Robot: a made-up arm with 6 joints.
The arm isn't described. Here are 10 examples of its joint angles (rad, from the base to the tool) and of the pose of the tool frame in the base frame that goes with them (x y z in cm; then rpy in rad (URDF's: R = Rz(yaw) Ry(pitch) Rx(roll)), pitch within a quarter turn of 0, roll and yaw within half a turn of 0).
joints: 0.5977 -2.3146 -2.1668 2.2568 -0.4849 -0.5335
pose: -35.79 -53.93 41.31 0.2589 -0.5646 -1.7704
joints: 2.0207 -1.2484 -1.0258 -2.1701 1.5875 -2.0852
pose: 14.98 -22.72 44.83 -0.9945 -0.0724 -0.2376
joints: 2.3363 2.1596 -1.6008 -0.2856 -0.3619 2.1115
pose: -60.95 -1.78 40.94 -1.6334 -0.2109 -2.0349
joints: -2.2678 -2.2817 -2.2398 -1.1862 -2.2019 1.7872
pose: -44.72 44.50 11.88 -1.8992 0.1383 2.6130
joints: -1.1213 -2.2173 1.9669 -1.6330 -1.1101 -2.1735
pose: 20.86 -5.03 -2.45 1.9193 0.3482 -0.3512
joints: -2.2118 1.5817 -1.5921 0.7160 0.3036 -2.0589
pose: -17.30 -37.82 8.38 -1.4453 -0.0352 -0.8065
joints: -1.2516 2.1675 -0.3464 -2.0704 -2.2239 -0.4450
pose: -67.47 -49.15 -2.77 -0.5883 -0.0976 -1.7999
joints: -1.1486 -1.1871 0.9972 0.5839 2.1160 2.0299
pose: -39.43 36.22 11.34 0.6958 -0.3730 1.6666
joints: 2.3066 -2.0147 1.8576 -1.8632 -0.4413 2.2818
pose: -54.52 2.21 48.01 2.2855 -0.6299 2.8747
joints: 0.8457 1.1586 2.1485 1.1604 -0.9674 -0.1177
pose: -29.20 43.97 41.61 0.2431 -0.6362 1.5231
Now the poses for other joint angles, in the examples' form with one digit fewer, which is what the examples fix.
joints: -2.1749 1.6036 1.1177 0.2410 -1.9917 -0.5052
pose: 4.7 20.7 17.5 -2.784 0.299 0.380
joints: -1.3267 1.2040 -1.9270 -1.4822 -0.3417 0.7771
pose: -25.1 -38.8 -28.8 0.507 0.410 -0.956
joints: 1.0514 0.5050 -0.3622 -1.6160 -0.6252 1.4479
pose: 2.5 7.1 50.5 -0.664 -0.573 0.899
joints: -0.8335 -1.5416 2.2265 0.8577 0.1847 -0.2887
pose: -28.3 17.3 44.9 -2.472 -0.504 1.696
